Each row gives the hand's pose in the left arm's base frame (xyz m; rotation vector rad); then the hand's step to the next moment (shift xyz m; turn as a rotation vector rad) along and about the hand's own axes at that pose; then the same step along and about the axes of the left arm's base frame.
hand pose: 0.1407 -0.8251 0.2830 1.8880 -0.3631 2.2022
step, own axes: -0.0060 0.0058 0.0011 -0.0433 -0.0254 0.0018
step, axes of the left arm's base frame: 0.0001 -0.0059 -0.0060 0.0164 0.0232 -0.0414
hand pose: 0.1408 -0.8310 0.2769 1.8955 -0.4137 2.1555
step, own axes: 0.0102 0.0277 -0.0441 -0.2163 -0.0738 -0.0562
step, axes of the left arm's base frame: -0.0521 -0.0097 0.0035 0.0027 0.0905 -0.2172
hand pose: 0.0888 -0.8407 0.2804 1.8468 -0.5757 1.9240
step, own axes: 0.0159 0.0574 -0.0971 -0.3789 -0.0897 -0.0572
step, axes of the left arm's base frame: -0.1131 0.0066 0.0115 0.0169 0.1027 -0.3795
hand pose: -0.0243 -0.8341 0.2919 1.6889 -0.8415 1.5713
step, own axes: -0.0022 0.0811 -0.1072 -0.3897 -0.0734 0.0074
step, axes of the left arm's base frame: -0.1273 0.0426 0.0067 0.0391 0.0403 -0.3926
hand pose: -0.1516 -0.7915 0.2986 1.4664 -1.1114 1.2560
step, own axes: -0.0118 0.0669 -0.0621 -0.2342 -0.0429 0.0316
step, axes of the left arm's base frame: -0.0789 0.0474 -0.0010 0.0278 -0.0025 -0.2386
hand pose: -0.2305 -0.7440 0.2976 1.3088 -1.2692 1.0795
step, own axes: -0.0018 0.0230 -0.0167 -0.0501 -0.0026 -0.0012
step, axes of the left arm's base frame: -0.0225 0.0174 0.0018 -0.0003 0.0075 -0.0496
